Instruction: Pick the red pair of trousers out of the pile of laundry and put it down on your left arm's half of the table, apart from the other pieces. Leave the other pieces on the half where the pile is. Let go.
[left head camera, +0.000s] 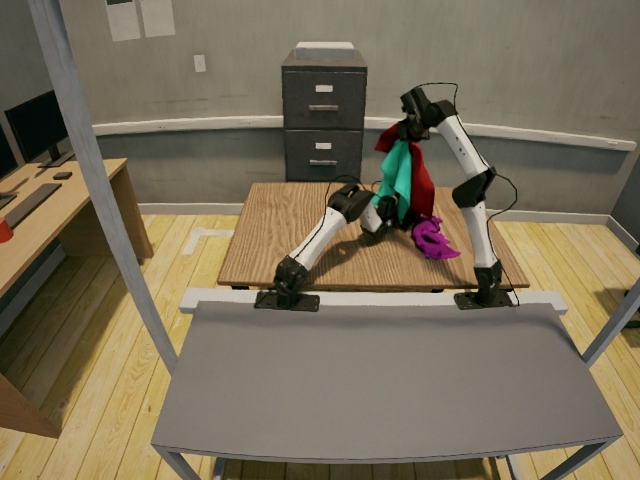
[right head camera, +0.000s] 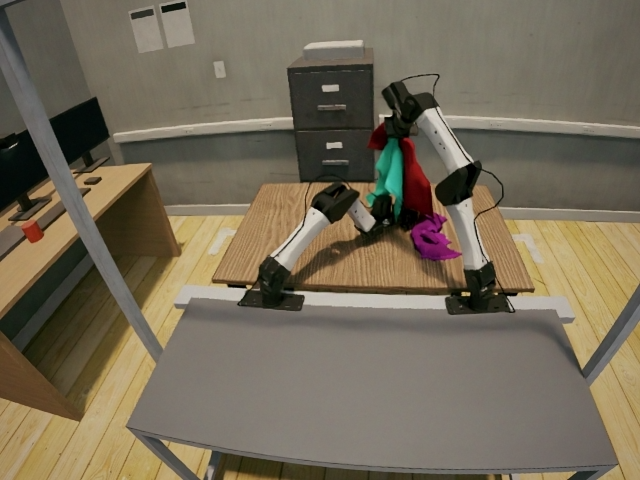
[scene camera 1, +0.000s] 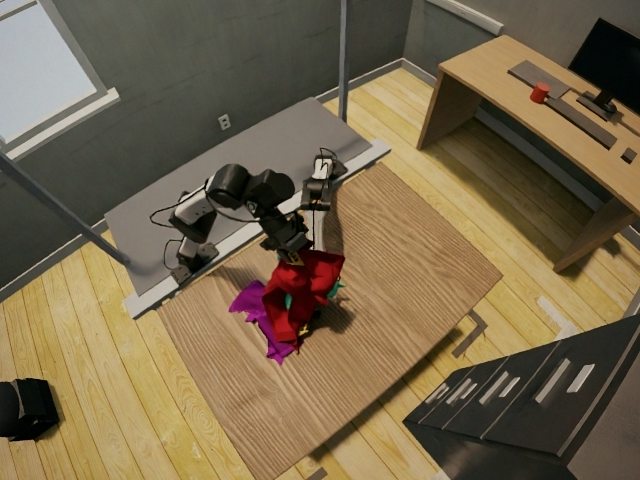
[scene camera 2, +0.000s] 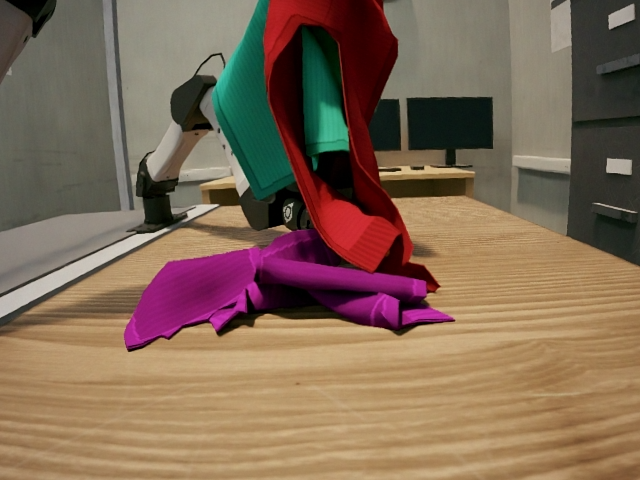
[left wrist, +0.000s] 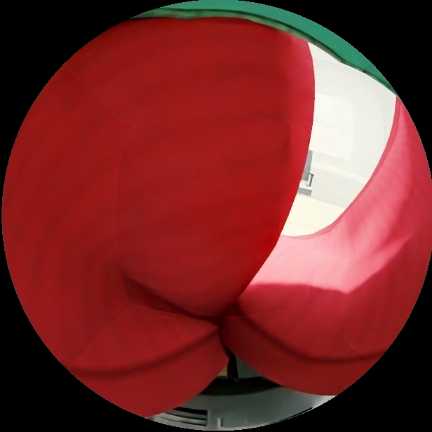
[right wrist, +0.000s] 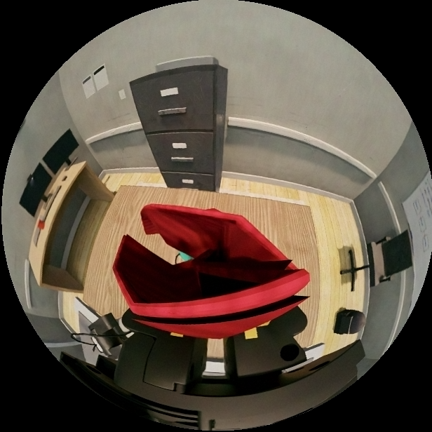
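Observation:
The red trousers hang from my raised right gripper, which is shut on them. A teal piece hangs from the same grip, beside the red. My left gripper is low over the table by the lower ends of the trouser legs; the red cloth gathers to a pinch there, so it looks shut on it. Cloth mostly hides its fingers. A crumpled purple piece lies below, touching a red leg end.
The wooden table has the grey filing cabinet behind it in the head views. My left forearm reaches across the table under the hanging cloth. A desk with monitors stands at the side.

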